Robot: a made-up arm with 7 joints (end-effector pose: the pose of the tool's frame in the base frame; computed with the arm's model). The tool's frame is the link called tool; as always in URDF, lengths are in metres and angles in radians. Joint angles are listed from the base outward.
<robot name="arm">
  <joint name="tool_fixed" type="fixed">
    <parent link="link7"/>
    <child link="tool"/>
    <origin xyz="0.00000 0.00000 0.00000" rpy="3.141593 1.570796 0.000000"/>
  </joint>
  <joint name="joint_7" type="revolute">
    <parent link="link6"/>
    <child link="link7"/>
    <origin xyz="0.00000 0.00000 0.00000" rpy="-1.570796 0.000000 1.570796"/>
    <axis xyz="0 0 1"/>
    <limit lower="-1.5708" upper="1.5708"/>
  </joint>
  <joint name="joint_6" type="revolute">
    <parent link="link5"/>
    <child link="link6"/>
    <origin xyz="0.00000 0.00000 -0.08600" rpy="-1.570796 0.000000 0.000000"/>
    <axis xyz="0 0 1"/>
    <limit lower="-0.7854" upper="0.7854"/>
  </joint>
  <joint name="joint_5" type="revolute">
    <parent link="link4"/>
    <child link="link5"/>
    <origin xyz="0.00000 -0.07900 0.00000" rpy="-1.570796 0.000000 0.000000"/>
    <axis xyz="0 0 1"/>
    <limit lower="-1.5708" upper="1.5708"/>
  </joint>
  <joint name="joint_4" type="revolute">
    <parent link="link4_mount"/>
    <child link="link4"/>
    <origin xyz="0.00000 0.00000 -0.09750" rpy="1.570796 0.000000 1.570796"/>
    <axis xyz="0 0 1"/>
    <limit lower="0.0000" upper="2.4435"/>
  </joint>
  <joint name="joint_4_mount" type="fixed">
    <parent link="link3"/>
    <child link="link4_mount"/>
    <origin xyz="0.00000 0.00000 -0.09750" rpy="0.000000 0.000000 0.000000"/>
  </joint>
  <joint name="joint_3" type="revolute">
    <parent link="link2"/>
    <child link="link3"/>
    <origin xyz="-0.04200 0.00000 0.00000" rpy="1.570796 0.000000 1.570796"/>
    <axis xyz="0 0 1"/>
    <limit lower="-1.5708" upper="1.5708"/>
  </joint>
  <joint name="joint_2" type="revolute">
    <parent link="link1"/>
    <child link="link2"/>
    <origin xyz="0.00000 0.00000 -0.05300" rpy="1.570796 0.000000 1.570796"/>
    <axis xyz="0 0 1"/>
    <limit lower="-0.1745" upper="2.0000"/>
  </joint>
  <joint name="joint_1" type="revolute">
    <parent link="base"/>
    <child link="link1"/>
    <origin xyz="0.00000 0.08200 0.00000" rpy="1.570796 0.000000 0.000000"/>
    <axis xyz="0 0 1"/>
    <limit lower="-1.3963" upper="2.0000"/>
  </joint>
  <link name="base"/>
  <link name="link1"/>
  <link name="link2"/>
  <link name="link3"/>
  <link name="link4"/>
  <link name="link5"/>
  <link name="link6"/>
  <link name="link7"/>
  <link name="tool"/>
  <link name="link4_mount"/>
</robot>
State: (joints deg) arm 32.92 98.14 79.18 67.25 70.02 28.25 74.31
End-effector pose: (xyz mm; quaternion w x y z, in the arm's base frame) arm -79.6 411.6 175.5 0.1258 0.0469 -0.8915 -0.4328
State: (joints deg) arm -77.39 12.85 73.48 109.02 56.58 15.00 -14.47
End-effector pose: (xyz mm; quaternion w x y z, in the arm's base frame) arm -132.2 321.6 -75.0 0.7292 0.4447 -0.3882 0.3461
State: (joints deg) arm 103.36 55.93 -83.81 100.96 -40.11 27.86 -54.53
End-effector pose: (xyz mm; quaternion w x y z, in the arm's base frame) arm 237.8 215.1 74.4 0.2461 -0.6728 0.6810 0.1515
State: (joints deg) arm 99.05 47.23 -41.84 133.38 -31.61 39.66 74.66
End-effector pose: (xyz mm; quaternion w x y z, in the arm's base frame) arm 126.9 171.5 110.7 0.2727 0.5015 -0.5457 -0.6135
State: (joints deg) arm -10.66 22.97 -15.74 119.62 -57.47 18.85 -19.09
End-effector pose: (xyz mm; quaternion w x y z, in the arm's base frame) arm 106.4 159.8 -181.1 0.4340 0.4924 -0.6846 -0.3171
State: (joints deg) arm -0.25 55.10 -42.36 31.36 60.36 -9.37 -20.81
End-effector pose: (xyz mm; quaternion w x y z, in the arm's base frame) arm 62.3 411.8 -263.9 0.8589 0.4184 -0.2824 0.0865
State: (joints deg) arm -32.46 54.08 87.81 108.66 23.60 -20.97 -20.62
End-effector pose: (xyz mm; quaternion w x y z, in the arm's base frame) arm 14.9 375.8 12.4 0.0815 0.5527 -0.8293 0.0124
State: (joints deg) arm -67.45 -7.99 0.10 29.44 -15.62 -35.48 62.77
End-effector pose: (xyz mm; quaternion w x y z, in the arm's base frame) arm -317.1 82.2 -219.5 0.7914 -0.6095 0.0353 -0.0313
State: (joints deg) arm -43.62 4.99 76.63 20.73 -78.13 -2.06 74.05
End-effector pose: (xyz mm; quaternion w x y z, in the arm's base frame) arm -255.7 225.6 -288.0 0.8565 -0.4012 0.3064 0.1082
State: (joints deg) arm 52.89 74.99 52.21 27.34 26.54 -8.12 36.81
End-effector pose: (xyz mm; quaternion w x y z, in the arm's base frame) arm 61.1 521.0 12.0 0.2960 0.2476 -0.8897 0.2441
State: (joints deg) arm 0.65 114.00 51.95 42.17 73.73 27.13 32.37
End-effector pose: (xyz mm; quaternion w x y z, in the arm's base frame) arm 65.7 427.7 226.6 0.5418 0.1274 -0.8308 -0.0035
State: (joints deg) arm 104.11 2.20 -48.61 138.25 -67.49 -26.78 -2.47
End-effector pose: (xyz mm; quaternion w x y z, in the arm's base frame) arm 95.7 57.0 99.0 0.7626 -0.3060 0.5525 0.1400
